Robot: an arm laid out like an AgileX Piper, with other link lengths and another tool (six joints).
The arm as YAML. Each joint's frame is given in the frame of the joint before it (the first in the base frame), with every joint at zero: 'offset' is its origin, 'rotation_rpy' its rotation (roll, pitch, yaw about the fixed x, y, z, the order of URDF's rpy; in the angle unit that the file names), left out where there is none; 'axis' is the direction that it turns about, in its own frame. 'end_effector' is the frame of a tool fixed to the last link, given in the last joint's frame.
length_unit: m
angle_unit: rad
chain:
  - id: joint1
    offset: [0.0, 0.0, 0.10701]
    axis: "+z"
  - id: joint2
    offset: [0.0, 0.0, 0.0]
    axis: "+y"
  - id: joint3
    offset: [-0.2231, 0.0, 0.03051]
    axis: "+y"
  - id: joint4
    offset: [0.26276, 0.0, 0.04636]
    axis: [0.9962, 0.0, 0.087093]
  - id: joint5
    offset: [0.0, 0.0, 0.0]
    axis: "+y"
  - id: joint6
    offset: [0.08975, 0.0, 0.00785]
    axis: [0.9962, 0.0, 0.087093]
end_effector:
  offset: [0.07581, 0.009, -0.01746]
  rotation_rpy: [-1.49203, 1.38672, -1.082]
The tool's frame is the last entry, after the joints.
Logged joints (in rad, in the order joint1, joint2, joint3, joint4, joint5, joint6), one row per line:
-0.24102, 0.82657, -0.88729, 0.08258, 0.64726, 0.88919
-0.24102, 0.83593, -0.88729, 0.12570, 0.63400, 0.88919
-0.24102, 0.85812, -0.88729, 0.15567, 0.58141, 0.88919
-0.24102, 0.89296, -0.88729, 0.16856, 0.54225, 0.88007
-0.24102, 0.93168, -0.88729, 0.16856, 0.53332, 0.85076
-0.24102, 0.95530, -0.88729, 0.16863, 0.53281, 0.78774
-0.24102, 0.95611, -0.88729, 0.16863, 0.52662, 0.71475
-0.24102, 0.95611, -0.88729, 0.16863, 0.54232, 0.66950
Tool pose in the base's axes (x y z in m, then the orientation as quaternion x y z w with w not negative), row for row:
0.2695, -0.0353, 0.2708, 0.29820, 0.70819, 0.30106, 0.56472
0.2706, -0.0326, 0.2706, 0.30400, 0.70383, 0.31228, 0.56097
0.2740, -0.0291, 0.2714, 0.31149, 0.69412, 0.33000, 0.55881
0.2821, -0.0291, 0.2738, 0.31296, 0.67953, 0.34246, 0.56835
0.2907, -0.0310, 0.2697, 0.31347, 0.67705, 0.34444, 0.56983
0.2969, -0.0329, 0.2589, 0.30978, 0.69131, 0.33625, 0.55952
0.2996, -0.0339, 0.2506, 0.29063, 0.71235, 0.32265, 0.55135
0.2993, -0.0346, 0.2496, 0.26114, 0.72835, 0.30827, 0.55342
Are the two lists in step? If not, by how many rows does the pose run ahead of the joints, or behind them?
The pose runs 1 row behind the joints: the pose in row i belongs to the joints in row i - 1.
